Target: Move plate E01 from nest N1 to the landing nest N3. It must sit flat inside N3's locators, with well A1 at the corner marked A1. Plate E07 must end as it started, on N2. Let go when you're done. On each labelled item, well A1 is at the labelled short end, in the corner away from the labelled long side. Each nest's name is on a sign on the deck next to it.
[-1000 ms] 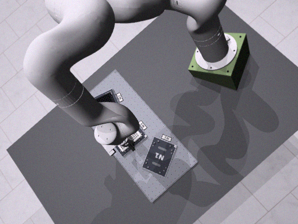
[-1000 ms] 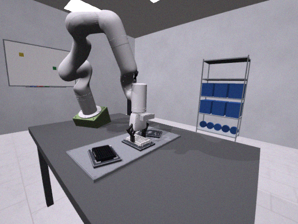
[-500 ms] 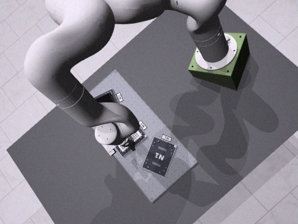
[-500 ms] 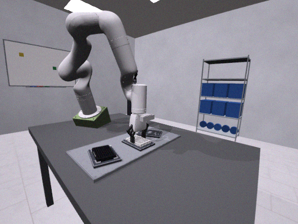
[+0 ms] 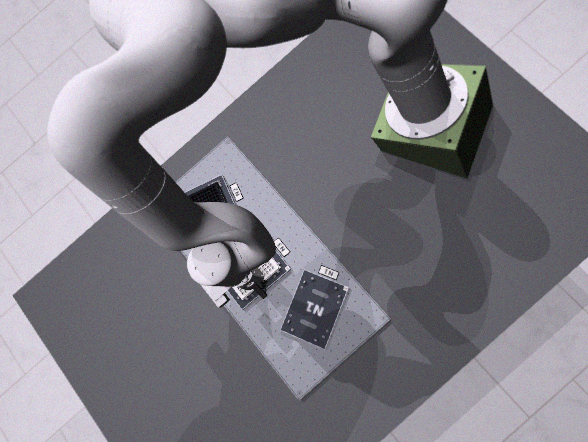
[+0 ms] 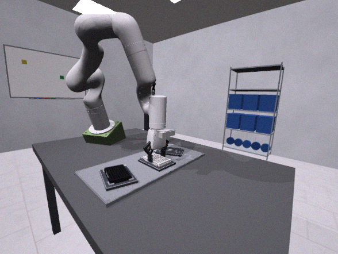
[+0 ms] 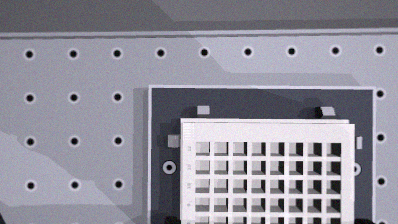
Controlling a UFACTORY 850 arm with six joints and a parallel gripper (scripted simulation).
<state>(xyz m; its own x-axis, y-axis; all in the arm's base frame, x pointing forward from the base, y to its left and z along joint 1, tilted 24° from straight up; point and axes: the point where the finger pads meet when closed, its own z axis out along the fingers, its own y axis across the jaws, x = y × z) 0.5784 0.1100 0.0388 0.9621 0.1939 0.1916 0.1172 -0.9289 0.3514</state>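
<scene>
The white well plate E01 lies 10 mm below my hand. Also, from my hand: nest N3: 20 mm below; dark nest N1: 80 mm behind, 170 mm to the left, 20 mm below; black plate E07: 20 mm ahead, 220 mm to the right, 10 mm below.
</scene>
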